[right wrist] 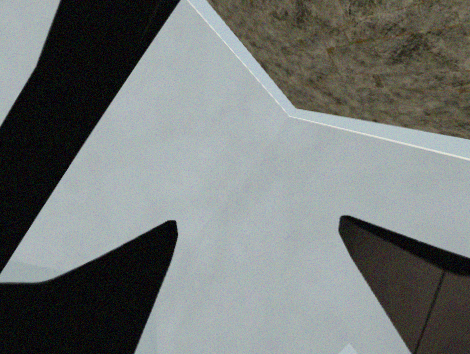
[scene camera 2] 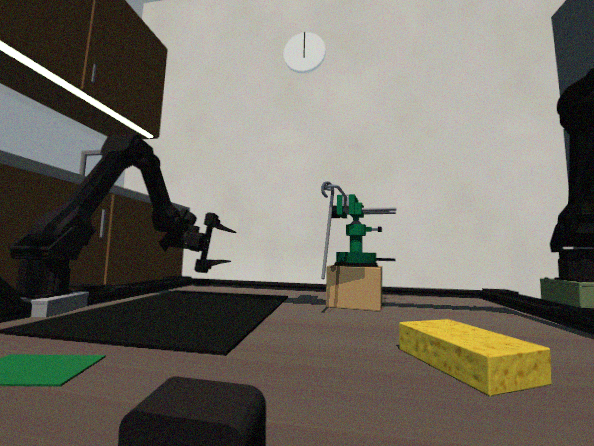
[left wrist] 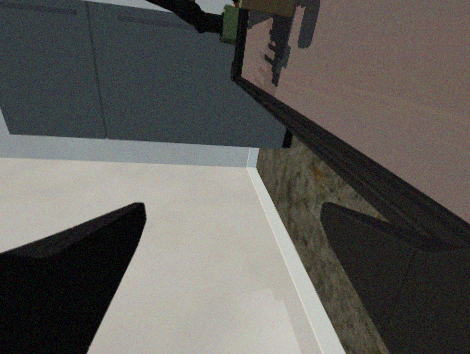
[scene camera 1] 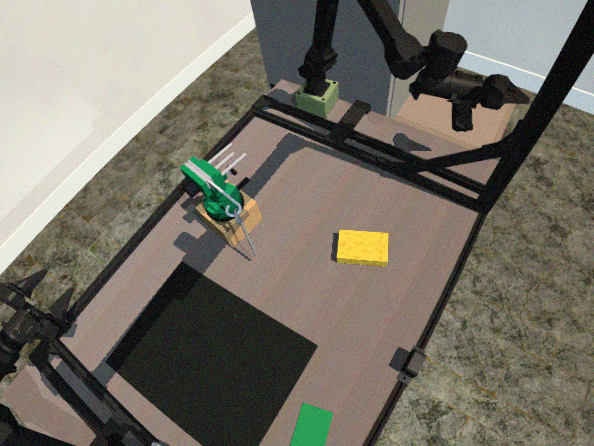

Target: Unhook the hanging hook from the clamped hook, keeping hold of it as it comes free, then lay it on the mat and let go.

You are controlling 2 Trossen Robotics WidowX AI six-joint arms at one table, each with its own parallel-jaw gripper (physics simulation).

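Note:
The thin grey hanging hook hangs steeply down from the curled end of the clamped hook, its lower end free. The green vise grips the clamped hook and stands on a wooden block. The black mat lies flat on the table. My left gripper is open and empty, raised near the mat's side and apart from both hooks. My right gripper is open and empty, far from the hooks, beyond the table frame.
A yellow sponge lies on the table, apart from the vise. A flat green sheet lies near the mat. Black rails edge the table, and a black post rises at its right corner. A dark rounded block shows in the foreground.

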